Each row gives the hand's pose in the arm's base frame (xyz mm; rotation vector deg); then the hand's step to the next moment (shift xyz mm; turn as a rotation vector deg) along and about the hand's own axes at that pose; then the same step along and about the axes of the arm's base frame.
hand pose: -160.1 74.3 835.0 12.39 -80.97 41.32
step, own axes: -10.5 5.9 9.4 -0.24 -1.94 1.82
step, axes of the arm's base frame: -11.0 -4.0 -9.9 -0.38 -2.57 0.63
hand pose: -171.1 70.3 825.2 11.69 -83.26 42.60
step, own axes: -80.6 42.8 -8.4 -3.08 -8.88 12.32
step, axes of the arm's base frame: -12.8 10.5 -90.1 -4.89 -14.62 1.60
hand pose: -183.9 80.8 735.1 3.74 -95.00 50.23
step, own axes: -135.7 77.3 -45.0 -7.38 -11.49 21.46
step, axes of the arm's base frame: 40.1 25.9 -155.4 -9.84 -23.44 -0.95
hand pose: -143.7 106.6 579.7 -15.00 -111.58 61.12
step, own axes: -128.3 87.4 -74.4 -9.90 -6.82 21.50
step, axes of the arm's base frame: 115.6 27.1 -124.6 -9.35 -21.98 -6.03
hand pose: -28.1 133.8 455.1 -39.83 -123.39 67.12
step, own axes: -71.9 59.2 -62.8 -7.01 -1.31 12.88
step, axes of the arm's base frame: 103.7 14.5 -40.8 -4.40 -12.57 -6.27
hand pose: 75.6 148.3 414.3 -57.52 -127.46 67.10
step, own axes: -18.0 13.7 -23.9 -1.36 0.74 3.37
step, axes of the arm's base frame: 32.7 3.9 1.0 -1.02 -2.51 -2.53
